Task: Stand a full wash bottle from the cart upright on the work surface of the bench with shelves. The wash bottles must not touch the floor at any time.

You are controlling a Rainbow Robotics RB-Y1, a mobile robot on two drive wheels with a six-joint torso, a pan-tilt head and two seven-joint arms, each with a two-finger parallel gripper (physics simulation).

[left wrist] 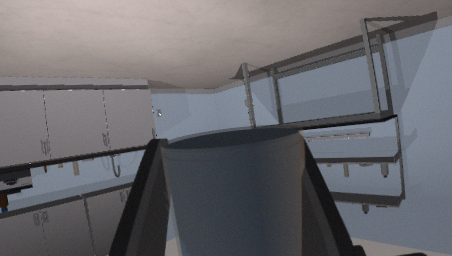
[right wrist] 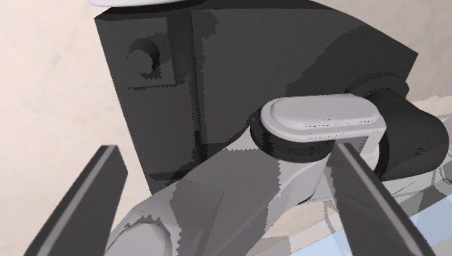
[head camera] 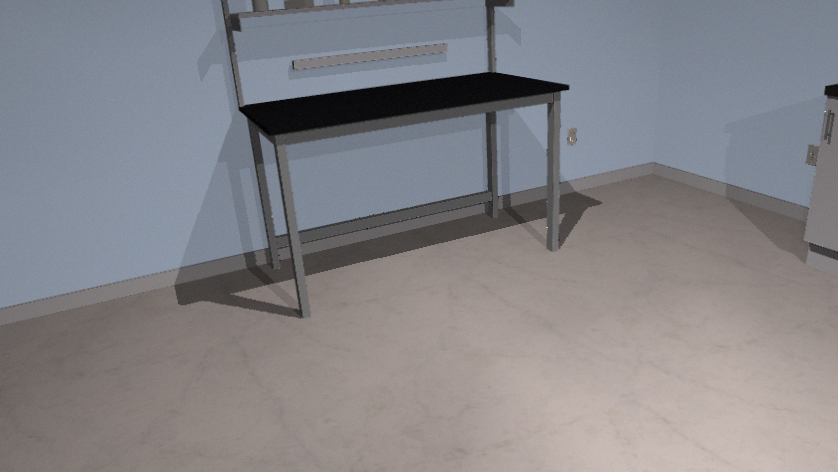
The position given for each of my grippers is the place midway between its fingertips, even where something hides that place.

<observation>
In view: my left gripper (left wrist: 226, 149), my right gripper (right wrist: 226, 158), a bench with shelves (head camera: 284, 122) and a rail (head camera: 437, 48).
The bench with shelves shows as well in the left wrist view (left wrist: 378, 116).
</observation>
